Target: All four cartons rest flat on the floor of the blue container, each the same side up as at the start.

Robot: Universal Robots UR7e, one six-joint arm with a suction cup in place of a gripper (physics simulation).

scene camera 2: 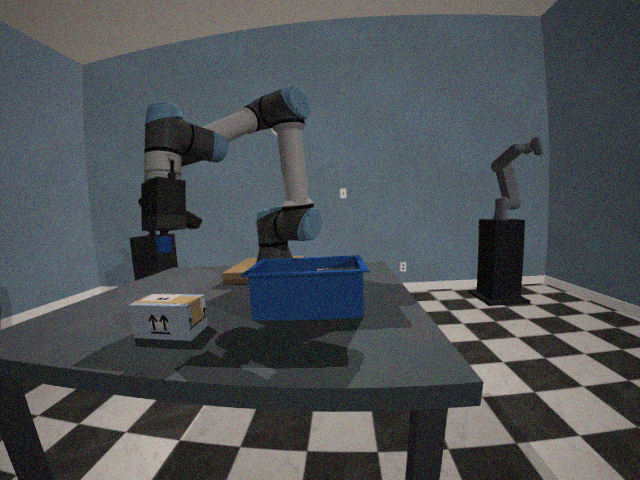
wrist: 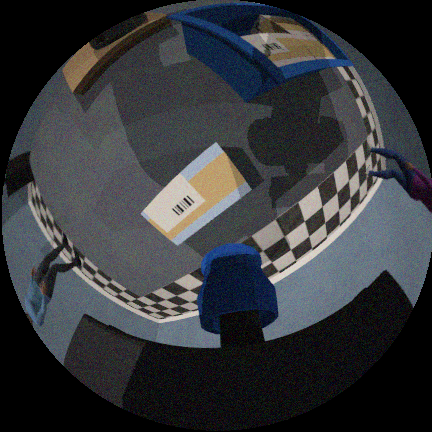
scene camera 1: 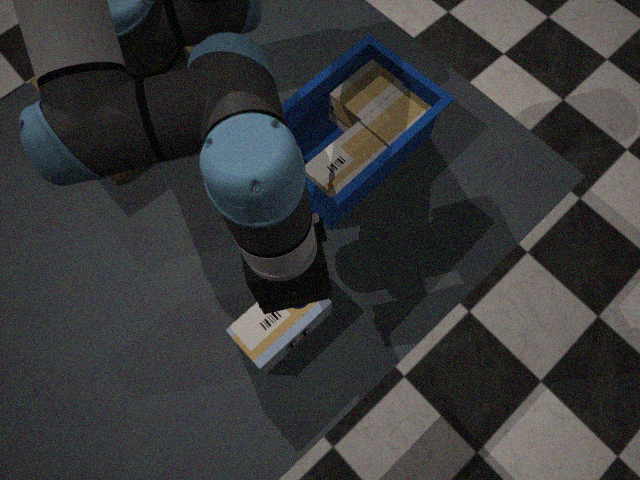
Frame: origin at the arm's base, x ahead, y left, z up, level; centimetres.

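Where they show: end effector, tool point: (scene camera 2: 164,252) (wrist: 231,268).
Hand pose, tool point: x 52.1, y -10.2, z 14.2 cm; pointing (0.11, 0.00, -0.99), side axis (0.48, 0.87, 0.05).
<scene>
Each offset is from my tool point to the centre of the thing. "*": to the spot under its first point.
A white and tan carton @[dx -2.1, dy -2.6, dz -15.2 cm] (scene camera 1: 273,332) (scene camera 2: 157,324) (wrist: 197,192) stands on the table, outside the container, label up and arrows pointing up on its side. The blue container @[dx -18.7, dy +28.0, dz -13.1 cm] (scene camera 1: 410,69) (scene camera 2: 307,297) (wrist: 215,55) holds cartons with tan tops. One @[dx -14.4, dy +22.3, dz -14.0 cm] (scene camera 1: 343,160) (wrist: 280,50), with a barcode label facing up, lies at the container's near end. Tan tops with a pale strip @[* dx -18.1, dy +35.1, dz -10.2 cm] (scene camera 1: 382,105) lie behind it; how many cartons these are I cannot tell. My gripper's blue suction cup (scene camera 2: 164,248) (wrist: 231,252) is open, holding nothing, well above the table carton. In scene camera 1 the arm hides the cup.
A wooden block (scene camera 2: 240,272) (wrist: 80,67) lies by the arm's base. The container stands between the table carton and the table's right side. The table's front edge (scene camera 2: 289,395) is close to the carton. A second arm on a black pedestal (scene camera 2: 500,258) stands far off.
</scene>
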